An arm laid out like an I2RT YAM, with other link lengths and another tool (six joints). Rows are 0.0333 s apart.
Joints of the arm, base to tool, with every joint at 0 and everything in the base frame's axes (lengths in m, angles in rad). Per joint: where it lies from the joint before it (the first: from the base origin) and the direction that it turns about. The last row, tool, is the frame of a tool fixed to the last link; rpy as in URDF.
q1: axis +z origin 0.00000 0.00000 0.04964
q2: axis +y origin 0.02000 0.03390 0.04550
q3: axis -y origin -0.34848 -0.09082 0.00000
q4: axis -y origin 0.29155 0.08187 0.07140
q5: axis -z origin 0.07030 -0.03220 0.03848
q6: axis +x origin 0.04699 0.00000 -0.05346
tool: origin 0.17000 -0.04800 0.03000 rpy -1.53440 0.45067 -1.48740
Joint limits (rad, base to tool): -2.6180..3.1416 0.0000..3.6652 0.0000..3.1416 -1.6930..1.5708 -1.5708..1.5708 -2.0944..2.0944
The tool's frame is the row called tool.
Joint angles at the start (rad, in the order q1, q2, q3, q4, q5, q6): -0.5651, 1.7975, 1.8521, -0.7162, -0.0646, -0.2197
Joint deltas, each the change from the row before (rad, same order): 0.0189, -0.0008, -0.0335, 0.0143, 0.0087, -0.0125; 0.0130, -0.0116, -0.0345, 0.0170, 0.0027, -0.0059; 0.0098, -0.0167, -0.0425, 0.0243, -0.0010, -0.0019; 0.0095, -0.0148, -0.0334, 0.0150, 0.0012, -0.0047; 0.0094, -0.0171, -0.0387, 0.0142, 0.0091, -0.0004; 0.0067, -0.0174, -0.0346, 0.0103, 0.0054, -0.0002; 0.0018, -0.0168, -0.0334, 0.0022, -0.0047, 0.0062; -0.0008, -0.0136, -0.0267, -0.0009, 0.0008, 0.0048; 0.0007, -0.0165, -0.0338, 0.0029, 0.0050, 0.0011; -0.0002, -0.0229, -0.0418, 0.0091, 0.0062, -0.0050; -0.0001, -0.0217, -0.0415, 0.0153, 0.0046, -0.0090
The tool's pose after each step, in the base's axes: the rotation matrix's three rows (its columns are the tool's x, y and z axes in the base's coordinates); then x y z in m. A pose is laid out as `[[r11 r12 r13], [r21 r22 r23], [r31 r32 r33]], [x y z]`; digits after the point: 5 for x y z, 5 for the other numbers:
[[-0.53352 -0.41937 0.73450], [-0.80789 0.50973 -0.29579], [-0.25035 -0.75120 -0.61076]], [0.51912 -0.35638 0.35034]
[[-0.52362 -0.43277 0.73384], [-0.81624 0.50162 -0.28660], [-0.24408 -0.74906 -0.61590]], [0.52084 -0.34832 0.34339]
[[-0.51437 -0.43987 0.73616], [-0.82235 0.49647 -0.27795], [-0.24322 -0.74836 -0.61710]], [0.52079 -0.34087 0.33671]
[[-0.50605 -0.44937 0.73619], [-0.82877 0.48972 -0.27077], [-0.23885 -0.74716 -0.62025]], [0.52011 -0.33379 0.33153]
[[-0.50607 -0.45770 0.73103], [-0.83053 0.48720 -0.26991], [-0.23262 -0.74374 -0.62669]], [0.51693 -0.32767 0.32460]
[[-0.50562 -0.46480 0.72685], [-0.83187 0.48604 -0.26786], [-0.22878 -0.74008 -0.63241]], [0.51292 -0.32216 0.31894]
[[-0.50666 -0.47219 0.72134], [-0.82933 0.49557 -0.25811], [-0.23560 -0.72901 -0.64269]], [0.50723 -0.31697 0.31115]
[[-0.51307 -0.47788 0.71301], [-0.82475 0.50459 -0.25528], [-0.23779 -0.71904 -0.65303]], [0.50088 -0.31448 0.30445]
[[-0.51943 -0.48594 0.70289], [-0.82174 0.50970 -0.25487], [-0.23441 -0.70998 -0.66406]], [0.49371 -0.31143 0.29668]
[[-0.52331 -0.49392 0.69439], [-0.82160 0.50867 -0.25736], [-0.22610 -0.70519 -0.67200]], [0.48505 -0.30818 0.28981]
[[-0.52288 -0.50120 0.68949], [-0.82448 0.50271 -0.25983], [-0.21639 -0.70433 -0.67609]], [0.47790 -0.30510 0.28374]

